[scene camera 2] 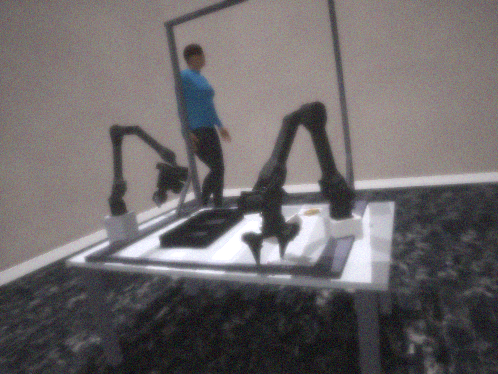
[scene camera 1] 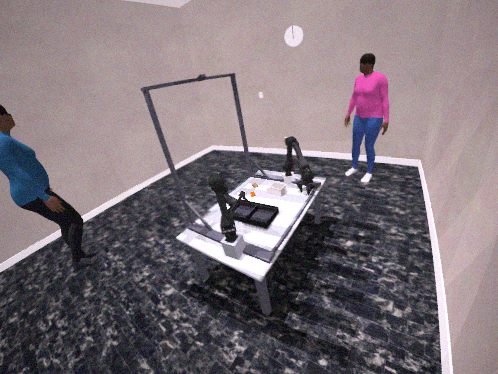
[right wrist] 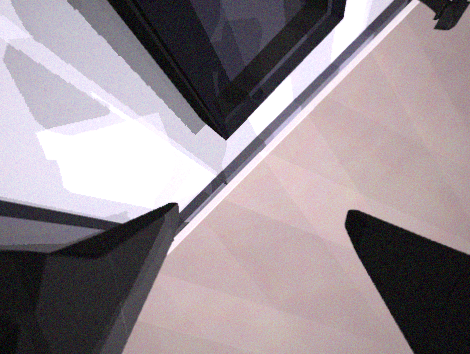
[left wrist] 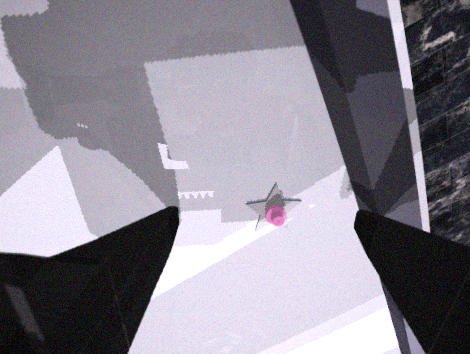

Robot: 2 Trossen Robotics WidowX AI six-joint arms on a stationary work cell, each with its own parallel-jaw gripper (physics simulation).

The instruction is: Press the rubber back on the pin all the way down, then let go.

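Seen in the pictures: left gripper, between the fingertips: (scene camera 2: 269, 260) (scene camera 1: 304, 193) (left wrist: 266, 216); right gripper, between the fingertips: (scene camera 2: 161, 201) (scene camera 1: 248, 209) (right wrist: 261, 213); left arm's base, origin of its link: (scene camera 2: 341, 216) (scene camera 1: 288, 174); right arm's base, origin of its link: (scene camera 2: 119, 214) (scene camera 1: 231, 238).
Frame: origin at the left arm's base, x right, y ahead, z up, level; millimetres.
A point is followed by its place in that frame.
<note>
The pin is a grey, dark-edged star (left wrist: 261, 203) @(y 279, x -93, z -70 mm) on the white table in the left wrist view. Its pink rubber back (left wrist: 276, 216) @(y 285, x -94, z -61 mm) sits at the middle of the star, pointing up toward the camera; how far down it sits I cannot tell. My left gripper (scene camera 1: 306, 190) @(y 282, x -90, z -63 mm) (scene camera 2: 270, 259) @(y 282, x -90, z -63 mm) (left wrist: 266, 216) @(y 282, x -90, z -63 mm) is open and empty, above the table, with the pin showing between its fingertips in the wrist view. The pin is too small to make out in the scene views. My right gripper (scene camera 1: 243, 194) (scene camera 2: 159, 200) @(y 626, x 372, z 97 mm) (right wrist: 261, 213) @(y 626, x 372, z 97 mm) is open and empty, raised near the black tray.
The black divided tray (scene camera 1: 273, 218) @(y 564, x 210, z -56 mm) (right wrist: 227, 114) @(y 624, x 268, z -35 mm) lies mid-table. A pale box (scene camera 1: 276, 189) @(y 241, x 146, z -3 mm) stands between it and the left arm's base. Orange objects (scene camera 1: 253, 194) (scene camera 2: 312, 212) lie near the far edge. A dark metal frame (scene camera 1: 162, 137) @(y 497, x 842, z 651 mm) (scene camera 2: 340, 90) @(y -213, x 363, z 445 mm) rises over the table.
</note>
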